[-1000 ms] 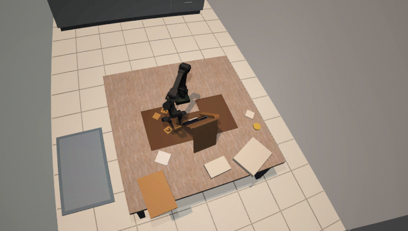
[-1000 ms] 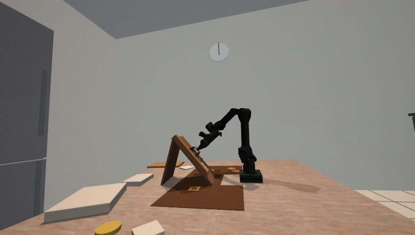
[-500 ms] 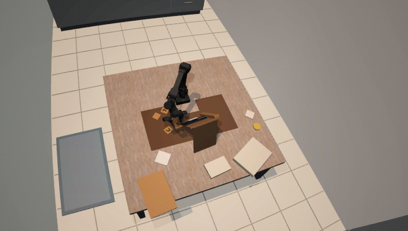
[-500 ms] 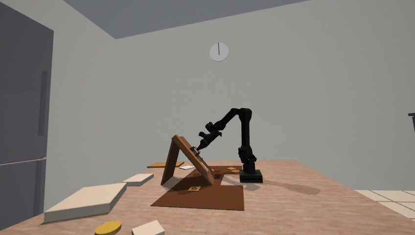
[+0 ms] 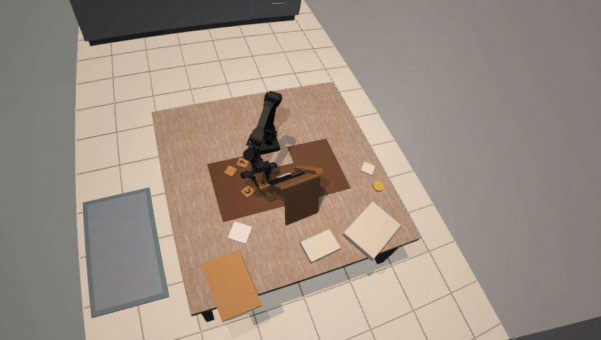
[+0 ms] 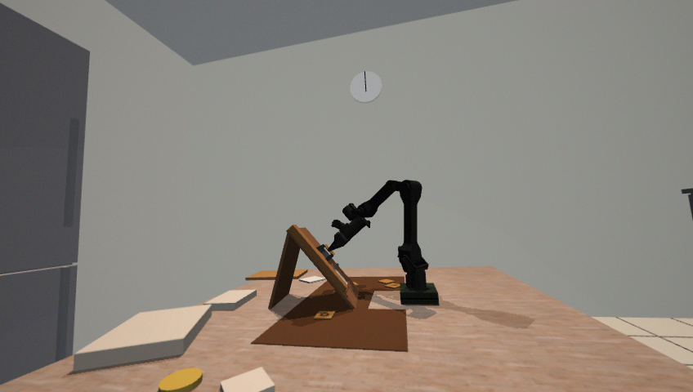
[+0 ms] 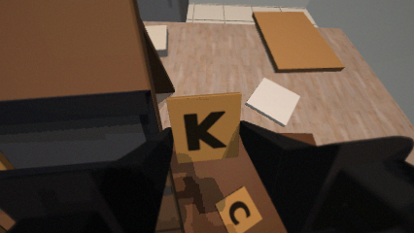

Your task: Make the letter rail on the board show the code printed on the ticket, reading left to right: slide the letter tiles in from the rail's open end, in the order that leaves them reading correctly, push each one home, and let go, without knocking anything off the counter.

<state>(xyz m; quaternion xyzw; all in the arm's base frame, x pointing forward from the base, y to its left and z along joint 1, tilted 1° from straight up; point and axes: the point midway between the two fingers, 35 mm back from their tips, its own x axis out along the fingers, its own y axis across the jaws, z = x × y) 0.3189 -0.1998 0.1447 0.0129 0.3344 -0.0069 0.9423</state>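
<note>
Now: gripper tip 60 mm past the white ticket, 170 mm to the right of it and 90 mm above it. From my gripper tip the other things lie so: c tile 90 mm behind, 50 mm to the right, 170 mm below; then cream slab 370 mm ahead, 160 mm to the left, 160 mm below; then orange panel 360 mm ahead, 340 mm to the right, 160 mm below.
</note>
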